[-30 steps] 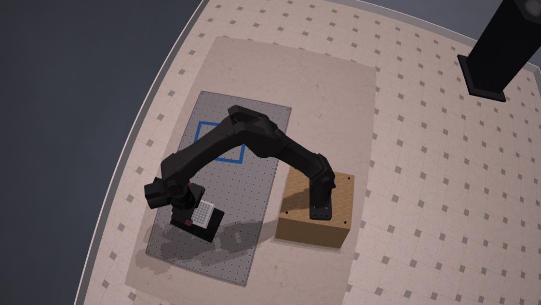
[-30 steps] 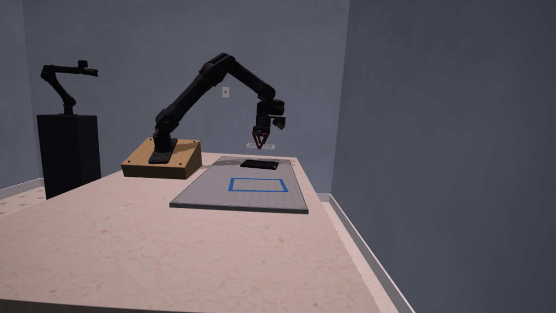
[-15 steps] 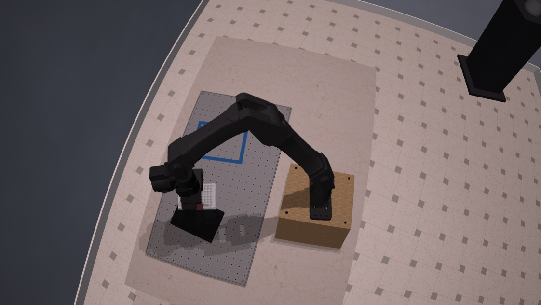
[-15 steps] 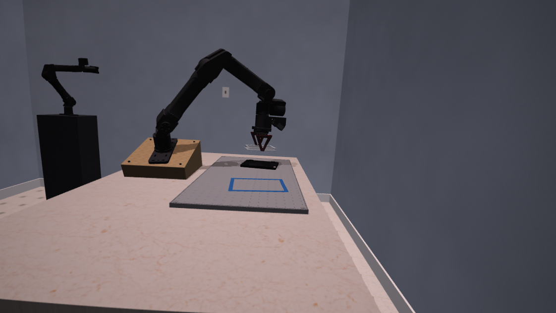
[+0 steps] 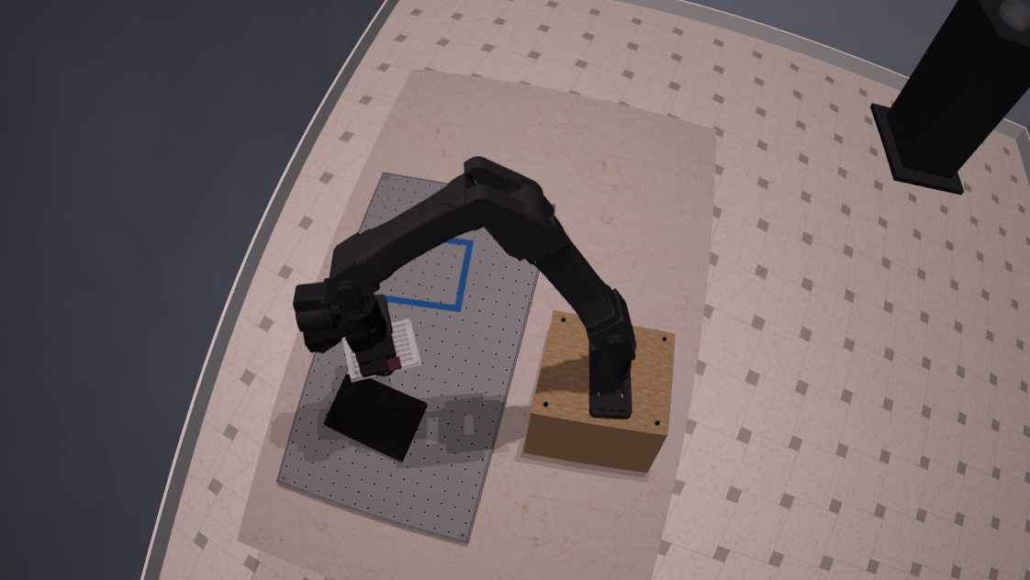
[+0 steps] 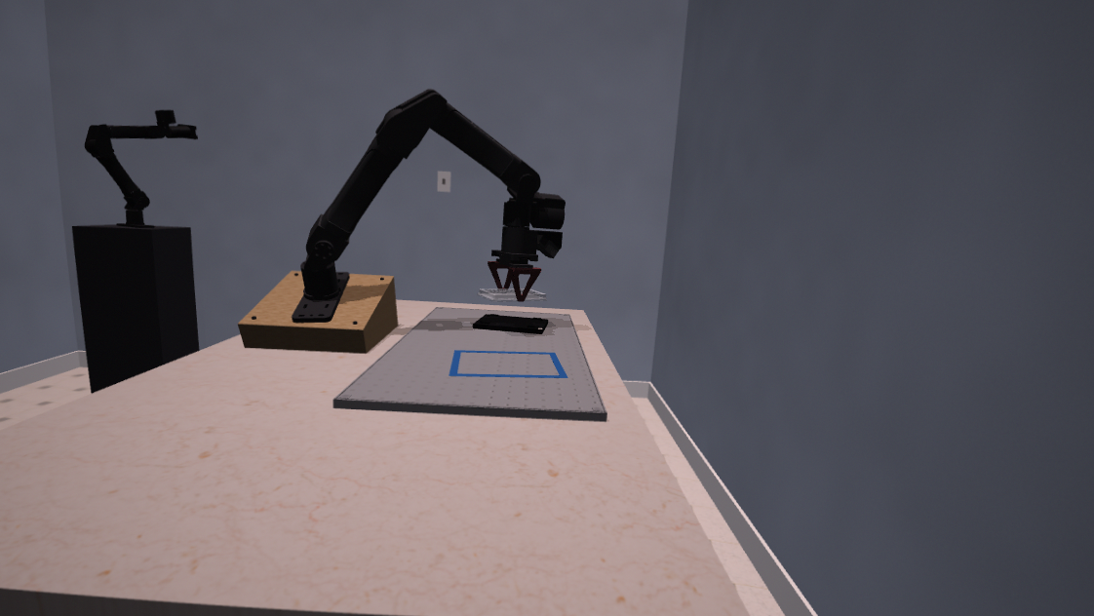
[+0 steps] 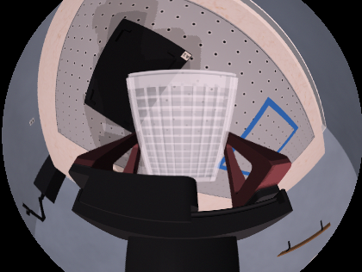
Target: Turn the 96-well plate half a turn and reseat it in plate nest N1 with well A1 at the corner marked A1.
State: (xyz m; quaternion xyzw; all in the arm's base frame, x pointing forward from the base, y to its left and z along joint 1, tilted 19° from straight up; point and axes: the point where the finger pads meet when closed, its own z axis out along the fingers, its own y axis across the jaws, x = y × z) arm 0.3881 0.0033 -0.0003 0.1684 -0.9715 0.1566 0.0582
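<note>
Now: the A1 label 7 cm ahead of my hand, 2 cm to the left of it and 8 cm below it. The rest, counted from my hand: black plate nest N1 (2 cm ahead, 10 cm to the left, 9 cm below); then 96-well plate (right at my hand).
</note>
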